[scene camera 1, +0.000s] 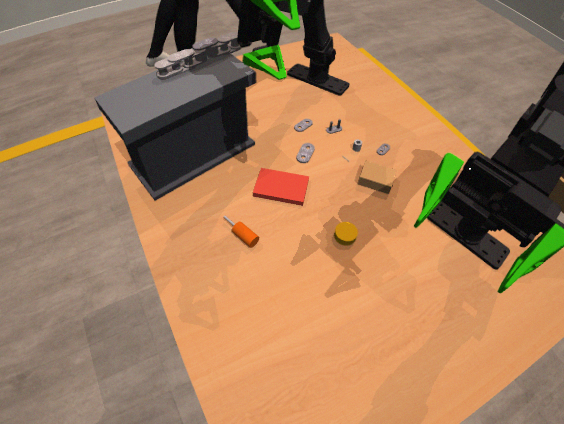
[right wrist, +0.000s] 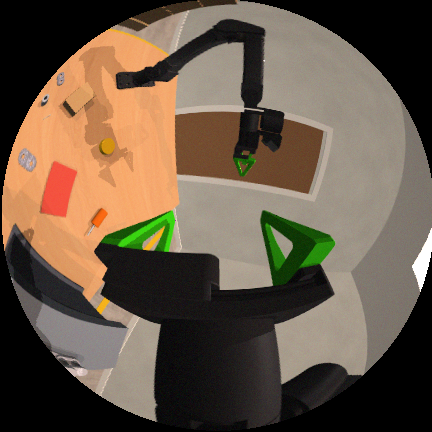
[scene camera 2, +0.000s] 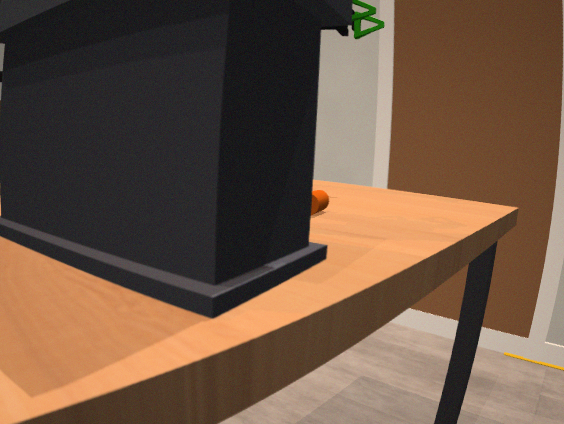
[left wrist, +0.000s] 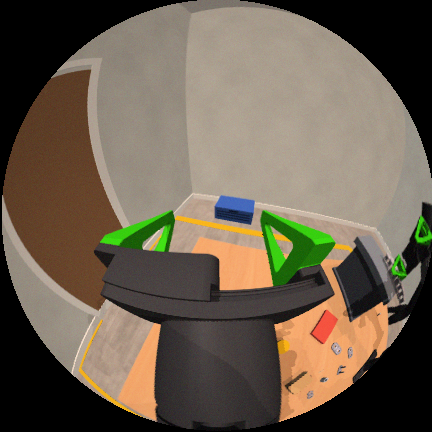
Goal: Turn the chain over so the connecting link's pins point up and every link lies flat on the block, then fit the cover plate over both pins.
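Frame: origin at the left arm's base, x left, y up, z ahead, level; millimetres.
Seen in the pictures: left gripper, between the fingertips: (scene camera 1: 458,256) (right wrist: 242,169) (scene camera 2: 380,17) (left wrist: 217,214); right gripper, between the fingertips: (scene camera 1: 289,55) (right wrist: 217,214); left arm's base, origin of its link: (scene camera 1: 467,234) (right wrist: 136,79); right arm's base, origin of its link: (scene camera 1: 317,80).
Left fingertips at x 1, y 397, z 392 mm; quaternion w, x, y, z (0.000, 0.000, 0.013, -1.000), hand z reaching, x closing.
Offsets run from my left fingertips to a thing's top centre. "spot": to the spot under its first point. Level surfaces: height alone.
A grey steel chain @[spot: dx -663, dy -155, dz -128 mm] (scene camera 1: 187,59) (left wrist: 395,285) (right wrist: 67,361) lies along the far edge of the dark block's top @[dy -177 mm] (scene camera 1: 150,102) (right wrist: 82,335). Its shaded far end is near the right gripper; pins on it cannot be made out. Loose oval plates @[dx -516, dy -393, dz -369 mm] (scene camera 1: 303,125) @[dx -436, dy -392, dz -294 mm] (scene camera 1: 305,152) @[dx -305, dy -394, dz -463 mm] (scene camera 1: 383,149) lie on the table; which is the cover plate I cannot tell. A two-pin link @[dx -447, dy -366, dz -422 mm] (scene camera 1: 334,128) stands pins up beside them. My right gripper (scene camera 1: 291,52) (right wrist: 217,214) is open and empty, beyond the block's end. My left gripper (scene camera 1: 459,257) (scene camera 2: 379,17) (left wrist: 217,214) is open and empty, high at the right.
A red slab @[dx -394, dy -382, dz -166 mm] (scene camera 1: 281,186), an orange-handled tool @[dx -366, dy -367, dz -11 mm] (scene camera 1: 245,234), a yellow disc @[dx -200, dy -378, dz -176 mm] (scene camera 1: 346,232) and a tan block @[dx -251, dy -367, dz -357 mm] (scene camera 1: 376,176) are on the table @[dy -397 mm] (scene camera 1: 300,350). A small roller @[dx -357, dy -373, dz -410 mm] (scene camera 1: 357,145) and thin pin @[dx -352, dy -395, dz -358 mm] (scene camera 1: 345,158) lie near the plates. The block stands near the table's edge.
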